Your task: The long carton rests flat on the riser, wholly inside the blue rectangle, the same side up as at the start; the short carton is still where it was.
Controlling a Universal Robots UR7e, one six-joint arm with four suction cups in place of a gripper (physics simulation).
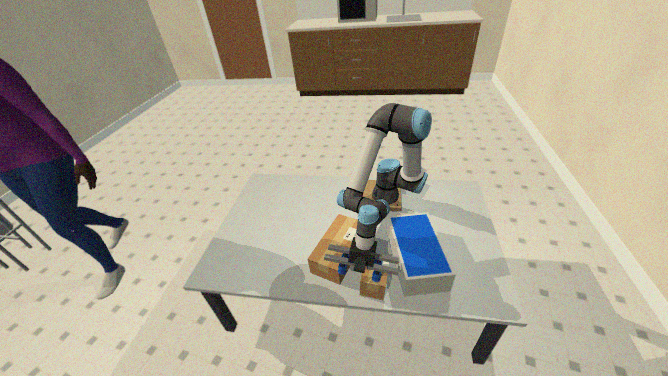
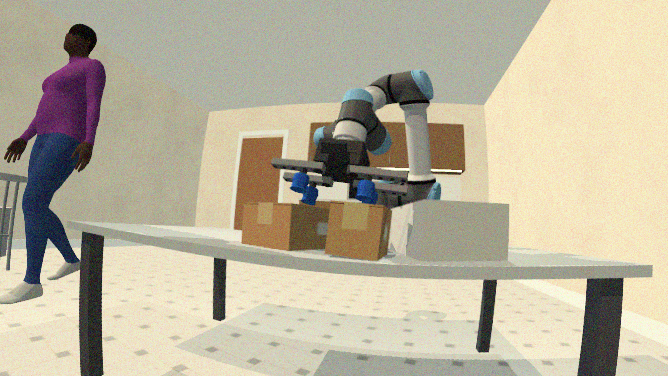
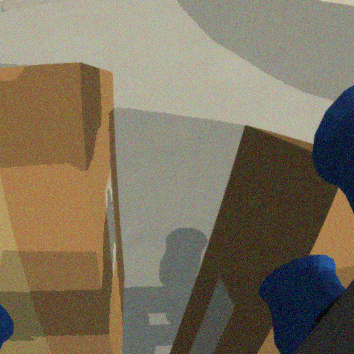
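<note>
The long carton lies flat on the table, left of the short carton. Both are brown with pale tape; a gap parts their near ends. The short carton stands near the front edge, between the long carton and the grey riser. The blue rectangle on the riser's top has no carton on it. My gripper is open, its blue cups spread over both cartons. The left cups are above the long carton; contact at the right cups is unclear. The arm hides the short carton's back.
The table carries the cartons, the riser and the arm's wooden base plate. A person in a purple top stands on the left. A cabinet is against the far wall.
</note>
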